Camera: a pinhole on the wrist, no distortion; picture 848 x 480 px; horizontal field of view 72.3 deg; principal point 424.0 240.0 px. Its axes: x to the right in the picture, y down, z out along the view. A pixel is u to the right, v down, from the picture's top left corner.
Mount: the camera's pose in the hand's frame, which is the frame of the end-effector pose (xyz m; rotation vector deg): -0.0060 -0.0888 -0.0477 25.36 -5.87 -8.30
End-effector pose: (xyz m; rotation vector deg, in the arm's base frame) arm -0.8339 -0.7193 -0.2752 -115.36 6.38 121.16
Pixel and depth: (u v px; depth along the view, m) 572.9 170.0 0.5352
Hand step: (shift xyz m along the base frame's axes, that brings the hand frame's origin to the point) -0.3247 0.4726 0.0103
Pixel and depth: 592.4 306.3 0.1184
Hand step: -0.0382 0.1435 0.0026
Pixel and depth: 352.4 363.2 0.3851
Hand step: -0.2840 0.2226 0.1284
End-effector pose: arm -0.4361 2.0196 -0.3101 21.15 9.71 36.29
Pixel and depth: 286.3 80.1 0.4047
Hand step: 0.1239 -0.4295 0.1154
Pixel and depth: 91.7 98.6 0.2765
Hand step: 0.0096 -0.3481 0.0646
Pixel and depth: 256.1 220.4 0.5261
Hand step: 0.0920 -0.4761 0.2687
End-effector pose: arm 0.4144 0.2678 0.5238 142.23 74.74 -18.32
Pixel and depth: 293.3 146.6 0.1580
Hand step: -0.1824 0.0122 -0.0828
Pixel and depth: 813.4 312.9 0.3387
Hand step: -0.1044 0.1477 -0.3690
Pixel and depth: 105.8 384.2 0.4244
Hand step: -0.2847 -0.2761 -0.2654
